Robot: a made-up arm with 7 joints.
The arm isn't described. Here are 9 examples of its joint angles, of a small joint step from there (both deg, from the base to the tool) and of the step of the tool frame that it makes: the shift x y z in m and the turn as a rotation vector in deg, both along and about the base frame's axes.
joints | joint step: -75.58 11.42 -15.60 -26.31 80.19 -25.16 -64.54 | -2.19 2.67 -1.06 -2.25 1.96 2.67 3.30
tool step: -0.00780 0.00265 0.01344 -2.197 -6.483 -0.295
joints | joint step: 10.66 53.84 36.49 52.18 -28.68 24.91 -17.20 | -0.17 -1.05 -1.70 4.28 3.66 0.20 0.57
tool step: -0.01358 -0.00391 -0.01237 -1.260 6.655 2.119
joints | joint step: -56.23 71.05 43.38 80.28 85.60 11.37 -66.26 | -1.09 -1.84 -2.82 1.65 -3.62 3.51 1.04
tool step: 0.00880 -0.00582 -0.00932 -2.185 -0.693 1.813
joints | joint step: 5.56 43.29 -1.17 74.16 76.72 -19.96 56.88 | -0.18 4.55 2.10 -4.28 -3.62 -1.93 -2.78
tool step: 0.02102 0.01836 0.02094 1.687 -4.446 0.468
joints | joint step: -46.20 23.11 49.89 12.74 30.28 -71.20 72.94 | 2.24 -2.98 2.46 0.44 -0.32 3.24 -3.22
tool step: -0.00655 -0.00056 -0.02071 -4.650 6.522 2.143
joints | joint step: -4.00 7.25 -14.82 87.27 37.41 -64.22 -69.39 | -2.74 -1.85 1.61 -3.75 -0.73 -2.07 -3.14
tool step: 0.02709 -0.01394 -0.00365 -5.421 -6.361 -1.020
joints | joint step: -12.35 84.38 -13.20 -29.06 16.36 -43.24 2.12 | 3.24 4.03 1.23 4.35 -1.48 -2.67 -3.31
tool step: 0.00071 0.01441 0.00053 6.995 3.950 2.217
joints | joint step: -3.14 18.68 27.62 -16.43 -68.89 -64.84 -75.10 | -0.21 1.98 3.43 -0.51 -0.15 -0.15 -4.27
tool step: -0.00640 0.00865 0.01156 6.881 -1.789 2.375
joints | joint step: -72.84 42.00 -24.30 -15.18 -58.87 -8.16 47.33 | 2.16 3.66 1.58 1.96 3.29 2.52 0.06
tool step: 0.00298 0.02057 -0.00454 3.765 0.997 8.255
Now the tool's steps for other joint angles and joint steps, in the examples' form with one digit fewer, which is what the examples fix.
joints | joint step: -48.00 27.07 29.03 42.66 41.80 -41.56 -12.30 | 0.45 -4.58 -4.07 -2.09 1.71 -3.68 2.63
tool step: 0.0080 -0.0326 -0.0104 0.75 -2.80 -7.09
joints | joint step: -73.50 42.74 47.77 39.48 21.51 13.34 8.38 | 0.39 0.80 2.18 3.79 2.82 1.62 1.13
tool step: -0.0024 0.0065 -0.0143 -3.28 4.56 2.74
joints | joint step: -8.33 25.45 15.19 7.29 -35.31 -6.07 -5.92 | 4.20 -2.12 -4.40 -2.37 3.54 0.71 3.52
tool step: -0.0127 -0.0183 -0.0185 1.28 5.76 -0.69
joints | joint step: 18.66 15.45 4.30 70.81 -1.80 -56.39 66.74 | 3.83 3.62 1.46 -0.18 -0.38 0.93 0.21
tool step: -0.0207 0.0207 0.0215 4.29 4.16 0.87
